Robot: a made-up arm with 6 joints. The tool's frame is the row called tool.
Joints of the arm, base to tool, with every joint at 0 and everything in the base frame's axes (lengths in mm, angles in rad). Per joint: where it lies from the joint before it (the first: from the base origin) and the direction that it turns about. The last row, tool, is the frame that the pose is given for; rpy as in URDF.
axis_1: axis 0 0 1 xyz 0.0 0.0 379.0
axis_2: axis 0 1 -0.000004 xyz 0.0 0.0 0.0
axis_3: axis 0 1 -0.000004 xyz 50.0 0.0 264.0
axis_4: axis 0 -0.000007 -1 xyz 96.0 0.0 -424.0
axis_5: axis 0 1 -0.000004 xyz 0.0 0.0 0.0
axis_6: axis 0 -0.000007 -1 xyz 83.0 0.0 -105.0
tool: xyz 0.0 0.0 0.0 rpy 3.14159 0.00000 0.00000
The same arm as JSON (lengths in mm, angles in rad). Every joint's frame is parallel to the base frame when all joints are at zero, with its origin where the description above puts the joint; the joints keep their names.
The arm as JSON. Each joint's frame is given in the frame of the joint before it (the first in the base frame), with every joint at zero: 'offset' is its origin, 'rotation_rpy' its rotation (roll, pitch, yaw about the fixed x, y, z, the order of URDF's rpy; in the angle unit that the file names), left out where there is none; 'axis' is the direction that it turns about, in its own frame. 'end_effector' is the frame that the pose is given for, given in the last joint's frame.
{"length_unit": "mm", "angle_unit": "rad", "chain": [
  {"id": "axis_1", "offset": [0.0, 0.0, 379.0], "axis": [0.0, 0.0, 1.0]},
  {"id": "axis_2", "offset": [0.0, 0.0, 0.0], "axis": [0.0, 1.0, 0.0]},
  {"id": "axis_3", "offset": [50.0, 0.0, 264.0], "axis": [0.0, 1.0, 0.0]},
  {"id": "axis_4", "offset": [96.0, 0.0, -424.0], "axis": [0.0, 0.0, -1.0]},
  {"id": "axis_5", "offset": [0.0, 0.0, 0.0], "axis": [0.0, 1.0, 0.0]},
  {"id": "axis_6", "offset": [83.0, 0.0, -105.0], "axis": [0.0, 0.0, -1.0]}
], "end_effector": {"offset": [0.0, 0.0, 0.0], "rotation_rpy": [3.1416, 0.0, 0.0]}}

